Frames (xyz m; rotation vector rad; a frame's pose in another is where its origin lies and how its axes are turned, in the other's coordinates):
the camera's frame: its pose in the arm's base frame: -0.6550 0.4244 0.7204 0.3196 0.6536 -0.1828
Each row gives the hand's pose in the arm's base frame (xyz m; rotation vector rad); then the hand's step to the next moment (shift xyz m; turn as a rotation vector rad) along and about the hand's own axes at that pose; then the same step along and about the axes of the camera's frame.
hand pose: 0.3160 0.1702 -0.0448 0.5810 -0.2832 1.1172
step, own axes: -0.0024 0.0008 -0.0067 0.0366 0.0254 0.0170
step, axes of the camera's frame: 0.0021 0.0000 -0.0068 -0.0311 0.0319 0.0169
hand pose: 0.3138 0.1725 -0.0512 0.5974 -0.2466 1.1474
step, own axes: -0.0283 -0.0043 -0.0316 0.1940 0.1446 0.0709
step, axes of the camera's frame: 0.0170 -0.0177 -0.0349 -0.1669 0.1759 0.0691
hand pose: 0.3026 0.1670 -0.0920 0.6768 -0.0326 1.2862
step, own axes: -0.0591 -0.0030 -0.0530 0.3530 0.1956 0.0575
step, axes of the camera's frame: 0.0171 -0.0492 -0.0600 -0.2232 0.3337 0.0710
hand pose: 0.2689 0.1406 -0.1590 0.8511 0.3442 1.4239
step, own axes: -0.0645 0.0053 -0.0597 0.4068 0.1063 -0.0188
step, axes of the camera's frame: -0.0061 -0.0676 -0.0561 -0.1509 0.3924 -0.0185
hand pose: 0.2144 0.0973 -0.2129 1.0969 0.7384 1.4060
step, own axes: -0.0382 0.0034 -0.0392 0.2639 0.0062 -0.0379
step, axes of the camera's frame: -0.0177 -0.0449 -0.0261 -0.0569 0.2520 -0.0660
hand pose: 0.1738 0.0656 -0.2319 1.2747 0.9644 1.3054
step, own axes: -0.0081 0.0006 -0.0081 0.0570 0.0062 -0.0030
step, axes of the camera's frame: -0.0053 -0.0094 -0.0037 -0.0121 0.0557 -0.0073
